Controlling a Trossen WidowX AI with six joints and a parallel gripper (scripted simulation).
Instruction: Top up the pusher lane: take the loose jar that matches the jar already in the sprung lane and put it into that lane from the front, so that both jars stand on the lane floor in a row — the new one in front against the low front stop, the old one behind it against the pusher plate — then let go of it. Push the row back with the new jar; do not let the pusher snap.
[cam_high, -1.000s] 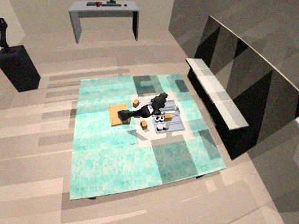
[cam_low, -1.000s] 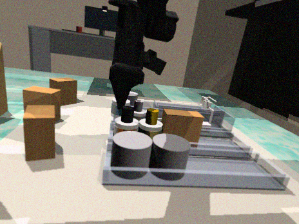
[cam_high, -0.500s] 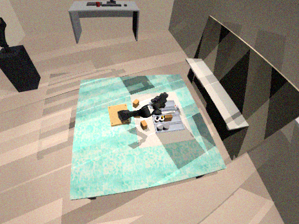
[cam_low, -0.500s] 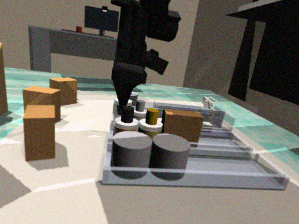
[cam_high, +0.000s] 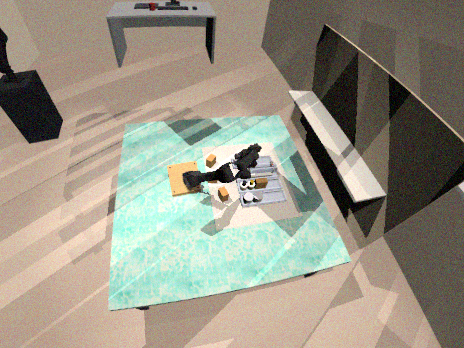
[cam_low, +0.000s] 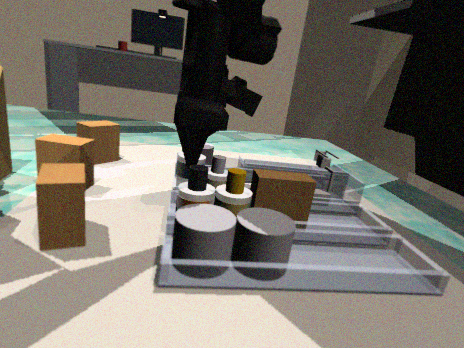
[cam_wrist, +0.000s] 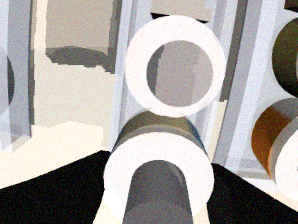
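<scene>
Now: the orange box 110 mm ahead of my gripper tip, 90 mm to the right of it and 10 mm below it.
</scene>
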